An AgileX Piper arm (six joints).
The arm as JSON. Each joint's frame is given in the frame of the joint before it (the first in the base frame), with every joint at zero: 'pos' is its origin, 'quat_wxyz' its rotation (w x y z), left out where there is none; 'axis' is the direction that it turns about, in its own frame. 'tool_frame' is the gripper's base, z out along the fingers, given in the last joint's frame.
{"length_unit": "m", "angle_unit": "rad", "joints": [
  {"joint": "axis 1", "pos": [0.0, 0.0, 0.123], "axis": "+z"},
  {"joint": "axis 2", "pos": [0.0, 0.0, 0.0], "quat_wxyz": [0.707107, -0.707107, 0.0, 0.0], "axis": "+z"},
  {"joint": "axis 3", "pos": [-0.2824, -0.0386, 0.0], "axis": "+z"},
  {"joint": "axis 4", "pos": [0.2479, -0.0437, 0.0], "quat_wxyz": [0.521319, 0.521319, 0.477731, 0.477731], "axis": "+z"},
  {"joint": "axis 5", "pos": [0.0, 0.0, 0.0], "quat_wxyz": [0.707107, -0.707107, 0.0, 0.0], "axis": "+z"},
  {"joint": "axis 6", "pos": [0.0, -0.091, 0.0], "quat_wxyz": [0.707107, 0.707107, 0.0, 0.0], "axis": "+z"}
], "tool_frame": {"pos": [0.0, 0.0, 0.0]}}
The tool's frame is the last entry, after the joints.
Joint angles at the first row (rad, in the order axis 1, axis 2, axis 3, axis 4, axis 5, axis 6):
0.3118 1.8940 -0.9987 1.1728 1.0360 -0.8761
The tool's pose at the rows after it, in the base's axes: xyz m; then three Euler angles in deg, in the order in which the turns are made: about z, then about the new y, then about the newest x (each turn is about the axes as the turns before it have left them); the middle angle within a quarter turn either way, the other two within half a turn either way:
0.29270 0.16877 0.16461 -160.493 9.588 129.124
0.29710 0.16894 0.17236 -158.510 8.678 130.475
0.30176 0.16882 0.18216 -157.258 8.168 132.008
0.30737 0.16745 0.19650 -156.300 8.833 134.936
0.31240 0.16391 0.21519 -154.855 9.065 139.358
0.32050 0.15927 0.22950 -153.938 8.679 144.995
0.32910 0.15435 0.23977 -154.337 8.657 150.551
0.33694 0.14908 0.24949 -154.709 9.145 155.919
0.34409 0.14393 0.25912 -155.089 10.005 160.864
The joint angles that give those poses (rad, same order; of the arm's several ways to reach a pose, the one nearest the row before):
0.3118 1.8940 -1.0446 1.1035 1.0592 -0.8153
0.3118 1.8940 -1.0922 1.0372 1.0950 -0.7568
0.3118 1.8882 -1.1392 0.9789 1.1241 -0.6984
0.3118 1.8701 -1.1922 0.9068 1.1389 -0.6355
0.3118 1.8455 -1.2583 0.8015 1.1692 -0.5512
0.3118 1.8394 -1.3338 0.6804 1.1960 -0.4627
0.3118 1.8394 -1.3959 0.5717 1.2031 -0.3833
0.3118 1.8394 -1.4507 0.4699 1.2082 -0.3195
0.3118 1.8394 -1.5004 0.3778 1.2125 -0.2674

